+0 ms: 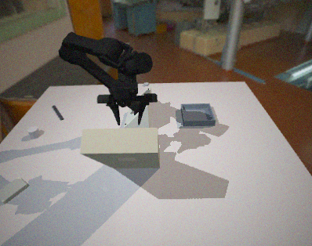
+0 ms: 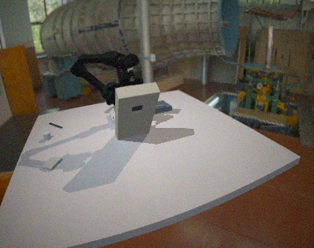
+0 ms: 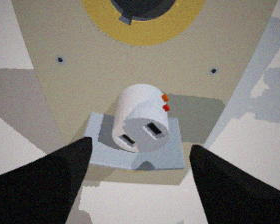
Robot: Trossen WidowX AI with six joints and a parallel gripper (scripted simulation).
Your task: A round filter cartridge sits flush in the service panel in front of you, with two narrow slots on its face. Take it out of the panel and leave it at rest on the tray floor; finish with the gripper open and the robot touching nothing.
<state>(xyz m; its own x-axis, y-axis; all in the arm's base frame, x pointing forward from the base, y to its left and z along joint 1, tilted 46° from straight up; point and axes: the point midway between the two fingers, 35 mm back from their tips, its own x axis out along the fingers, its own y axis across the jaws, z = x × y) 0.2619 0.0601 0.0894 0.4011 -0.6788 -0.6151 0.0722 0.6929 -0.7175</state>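
Now: the round filter cartridge 20 mm ahead of my gripper tip and 40 mm below it. From my gripper tip the other things lie so: service panel 60 mm ahead, 60 mm below; then pale flat block 80 mm ahead, 440 mm to the right, 200 mm below; then tray 310 mm behind, 310 mm to the left, 200 mm below.
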